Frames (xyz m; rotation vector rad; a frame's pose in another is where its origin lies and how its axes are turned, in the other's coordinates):
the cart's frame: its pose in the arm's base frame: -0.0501 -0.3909 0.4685 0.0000 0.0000 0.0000
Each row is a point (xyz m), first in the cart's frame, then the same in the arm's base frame.
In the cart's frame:
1: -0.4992 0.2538 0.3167
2: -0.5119 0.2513 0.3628
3: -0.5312 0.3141 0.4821
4: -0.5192 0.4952 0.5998
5: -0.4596 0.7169 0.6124
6: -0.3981 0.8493 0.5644
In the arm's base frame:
1: -0.5493 -0.1371 0.7852
2: -0.5620 -0.1396 0.8313
3: -0.5813 -0.0768 0.9506
4: -0.5693 0.1043 1.0683
5: -0.5097 0.3260 1.0809
6: -0.4482 0.4584 1.0329

